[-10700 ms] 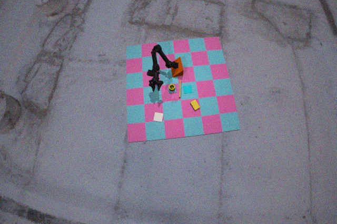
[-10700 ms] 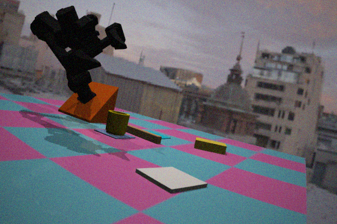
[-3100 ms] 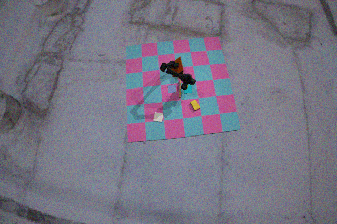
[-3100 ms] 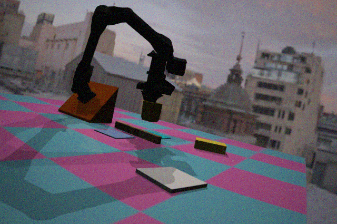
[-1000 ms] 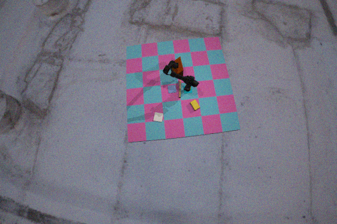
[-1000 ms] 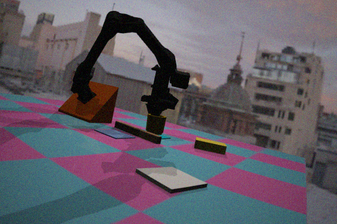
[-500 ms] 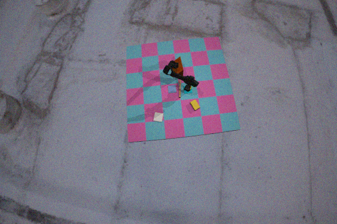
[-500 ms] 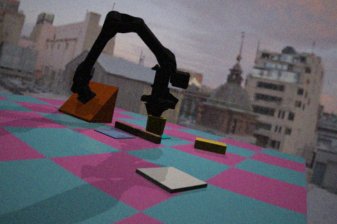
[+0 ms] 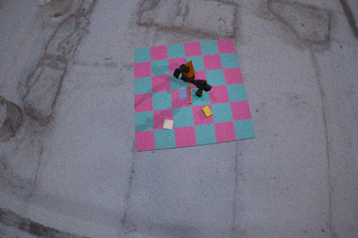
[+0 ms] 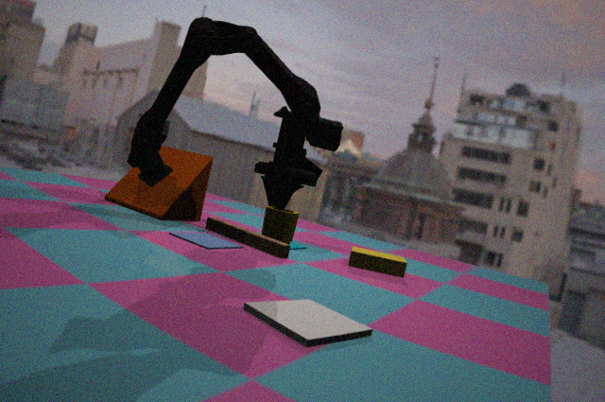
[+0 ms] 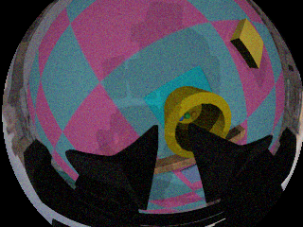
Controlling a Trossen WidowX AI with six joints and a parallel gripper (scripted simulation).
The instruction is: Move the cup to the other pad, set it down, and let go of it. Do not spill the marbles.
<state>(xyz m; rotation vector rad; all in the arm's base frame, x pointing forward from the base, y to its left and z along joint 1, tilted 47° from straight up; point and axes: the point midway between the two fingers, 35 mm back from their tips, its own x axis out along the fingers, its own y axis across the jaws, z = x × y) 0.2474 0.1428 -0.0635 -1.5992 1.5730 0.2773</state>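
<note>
Now: the cup 2 cm ahead of my gripper tip, 1 cm to the right of it and 3 cm below it. From my gripper tip the other things lie so: tan bar 2 cm ahead, 11 cm to the right, 6 cm below; pale blue pad 2 cm ahead, 20 cm to the right, 7 cm below; cyan pad 3 cm ahead, 1 cm to the right, 7 cm below.
</note>
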